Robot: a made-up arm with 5 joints.
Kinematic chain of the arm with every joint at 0, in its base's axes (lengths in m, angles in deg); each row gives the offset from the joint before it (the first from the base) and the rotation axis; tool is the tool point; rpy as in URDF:
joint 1: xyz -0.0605 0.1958 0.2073 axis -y
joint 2: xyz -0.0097 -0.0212 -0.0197 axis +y
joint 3: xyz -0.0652 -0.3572 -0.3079 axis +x
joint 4: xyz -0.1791 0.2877 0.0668 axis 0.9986 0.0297 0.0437
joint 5: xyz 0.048 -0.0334 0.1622 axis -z
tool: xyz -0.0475 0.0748 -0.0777 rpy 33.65 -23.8 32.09
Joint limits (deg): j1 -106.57..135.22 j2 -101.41..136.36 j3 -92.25..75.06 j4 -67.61..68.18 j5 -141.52..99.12
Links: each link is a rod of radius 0.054 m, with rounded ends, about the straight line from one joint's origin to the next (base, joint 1, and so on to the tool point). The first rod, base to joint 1, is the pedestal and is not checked.
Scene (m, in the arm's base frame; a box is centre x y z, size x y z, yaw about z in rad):
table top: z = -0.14
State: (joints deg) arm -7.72 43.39 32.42 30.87 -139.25
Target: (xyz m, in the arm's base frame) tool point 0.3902 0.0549 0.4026
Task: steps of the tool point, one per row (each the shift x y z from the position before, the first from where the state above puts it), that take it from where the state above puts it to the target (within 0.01 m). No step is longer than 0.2 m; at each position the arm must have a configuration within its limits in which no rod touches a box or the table.
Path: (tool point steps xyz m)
1: 0.0281 0.0292 0.1113
2: 0.0678 0.0322 0.0946
3: 0.0975 0.0333 0.0678
4: 0.1182 0.0313 0.0361
5: 0.1336 0.0246 -0.0005
6: 0.1419 0.0127 -0.0462
7: 0.1347 -0.0039 -0.1043

